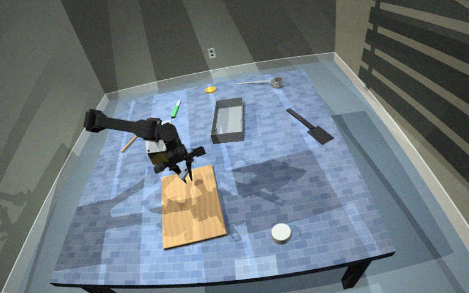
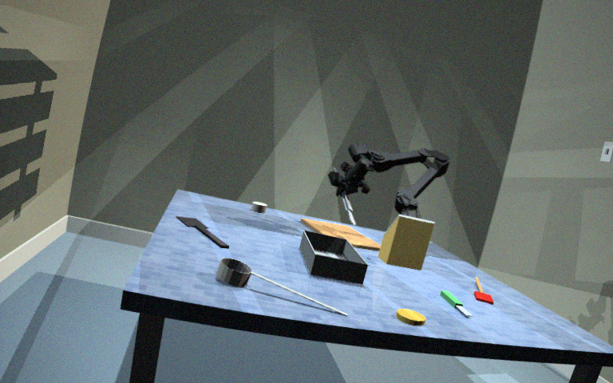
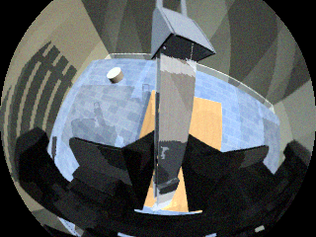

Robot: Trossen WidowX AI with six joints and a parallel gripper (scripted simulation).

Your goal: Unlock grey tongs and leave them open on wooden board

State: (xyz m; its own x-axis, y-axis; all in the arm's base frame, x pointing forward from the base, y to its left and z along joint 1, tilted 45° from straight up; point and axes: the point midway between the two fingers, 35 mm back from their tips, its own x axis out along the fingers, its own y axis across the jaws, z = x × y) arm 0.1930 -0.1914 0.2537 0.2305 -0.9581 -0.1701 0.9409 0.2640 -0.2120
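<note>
My gripper tip is 50 mm past the wooden board, 20 mm to the right of it and 150 mm above it. Also, from my gripper tip: white puck (300 mm ahead, 160 mm to the right, 140 mm below); black spatula (510 mm ahead, 410 mm to the left, 160 mm below); grey roasting tin (110 mm ahead, 520 mm to the left, 130 mm below).
</note>
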